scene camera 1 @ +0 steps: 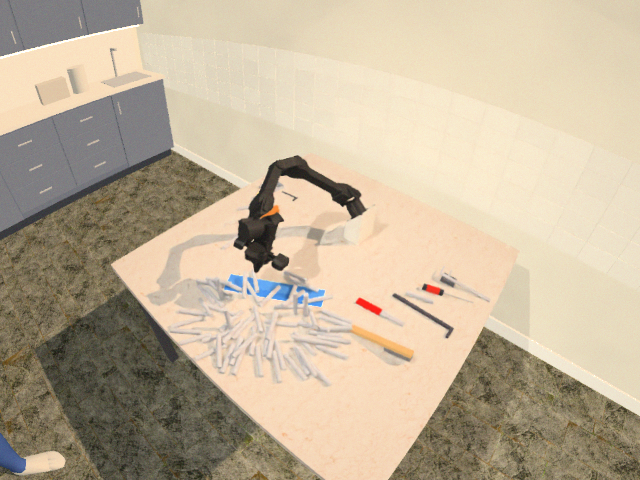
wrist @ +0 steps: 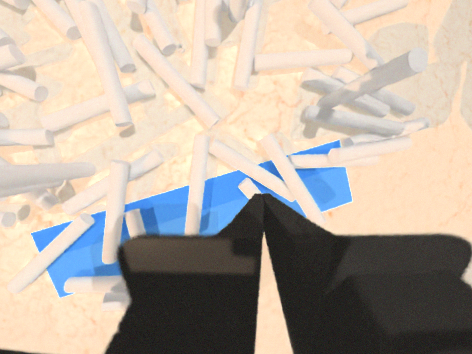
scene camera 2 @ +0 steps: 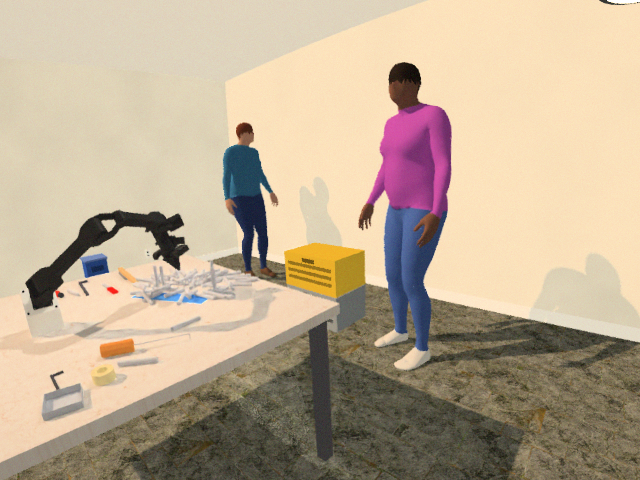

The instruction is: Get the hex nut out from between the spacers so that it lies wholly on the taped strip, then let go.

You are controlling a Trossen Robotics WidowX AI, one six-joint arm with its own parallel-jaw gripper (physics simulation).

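Frame: origin at the arm's base, x ahead, y left, z up, level; millimetres.
Seen in the pictures: gripper, fingertip midpoint: (scene camera 1: 256,272) (wrist: 261,200) (scene camera 2: 179,269); arm's base, origin of the base link: (scene camera 1: 359,214) (scene camera 2: 41,299).
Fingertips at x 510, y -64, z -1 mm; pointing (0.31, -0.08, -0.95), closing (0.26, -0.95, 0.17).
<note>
Pixels of each thing's top centre, then the offset from my fingertips to it.
- red-handled tool, middle of its top: (scene camera 1: 380,311) dz -104, dx -225, dy +377 mm
- tool with an orange-yellow handle, middle of its top: (scene camera 1: 382,337) (scene camera 2: 126,270) dz -63, dx -112, dy +452 mm
- black hex key, middle of its top: (scene camera 1: 420,313) dz -103, dx -310, dy +496 mm
- orange screwdriver, middle of its top: (scene camera 2: 145,337) dz -78, dx -273, dy -349 mm
- yellow tape roll, middle of its top: (scene camera 2: 102,370) dz -86, dx -418, dy -433 mm
- grey tray, middle of its top: (scene camera 2: 62,397) dz -96, dx -521, dy -473 mm
The blue taped strip (scene camera 1: 237,280) (scene camera 2: 199,299) (wrist: 167,205) lies on the table, with several pale spacers lying on and across it. Many more pale cylindrical spacers (scene camera 1: 270,335) (scene camera 2: 212,273) (wrist: 177,81) are heaped and scattered beyond it, a few of them leaning or upright. My gripper (scene camera 1: 256,268) (scene camera 2: 178,266) (wrist: 261,200) is shut and empty. It hangs above the strip, pointing down, and its fingers hide part of the strip in the wrist view. I cannot clearly make out the hex nut among the spacers in any view.
A red-handled tool (scene camera 1: 368,305), a tool with an orange-yellow handle (scene camera 1: 382,342) and a black hex key (scene camera 1: 421,312) lie beside the heap. An orange screwdriver (scene camera 2: 117,348), a yellow tape roll (scene camera 2: 103,374) and a grey tray (scene camera 2: 64,409) are near another edge.
</note>
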